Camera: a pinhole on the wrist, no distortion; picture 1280 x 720 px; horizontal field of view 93.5 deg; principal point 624.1 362.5 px. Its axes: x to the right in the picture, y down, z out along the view. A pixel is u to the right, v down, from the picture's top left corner.
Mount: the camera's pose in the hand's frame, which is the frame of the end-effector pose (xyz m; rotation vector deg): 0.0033 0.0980 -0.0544 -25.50 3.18 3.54
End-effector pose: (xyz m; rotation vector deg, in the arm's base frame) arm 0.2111 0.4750 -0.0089 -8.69 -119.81 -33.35
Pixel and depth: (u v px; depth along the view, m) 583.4 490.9 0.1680
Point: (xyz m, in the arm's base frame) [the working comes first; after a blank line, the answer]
In the camera's frame: -0.0114 0.0358 0.1680

0.2163 0.6914 0.0203
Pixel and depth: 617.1 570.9 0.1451
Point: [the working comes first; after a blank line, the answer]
In the camera's frame: -0.0017 0.0502 0.1451

0.2340 0.6810 0.0404
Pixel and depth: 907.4 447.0 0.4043
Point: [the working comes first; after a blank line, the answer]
In the camera's frame: 0.1902 0.0567 0.4043

-0.0035 0.8699 0.1497
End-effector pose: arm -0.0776 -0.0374 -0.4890 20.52 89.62 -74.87
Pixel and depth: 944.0 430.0 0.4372
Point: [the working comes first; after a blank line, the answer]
In the camera's frame: 0.2323 0.0490 0.4372

0.2224 -0.2618 -0.8500
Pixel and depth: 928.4 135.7 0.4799
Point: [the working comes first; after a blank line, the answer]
In the camera's frame: 0.2426 -0.1808 0.4799

0.1378 -0.4578 -0.7542
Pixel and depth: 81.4 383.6 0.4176
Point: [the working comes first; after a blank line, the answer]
In the camera's frame: -0.3764 0.0146 0.4176

0.4528 -0.1009 -0.3085
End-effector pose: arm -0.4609 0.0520 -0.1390 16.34 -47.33 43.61
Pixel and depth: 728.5 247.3 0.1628
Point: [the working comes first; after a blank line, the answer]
In the camera's frame: 0.0282 -0.0312 0.1628

-0.6011 0.1193 -0.0483
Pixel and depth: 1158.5 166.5 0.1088
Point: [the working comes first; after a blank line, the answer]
In the camera's frame: 0.0966 -0.0354 0.1088

-0.5267 0.1613 -0.0312
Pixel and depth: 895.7 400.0 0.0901
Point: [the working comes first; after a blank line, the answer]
In the camera's frame: 0.0406 0.0056 0.0901

-0.5541 0.1658 -0.0974
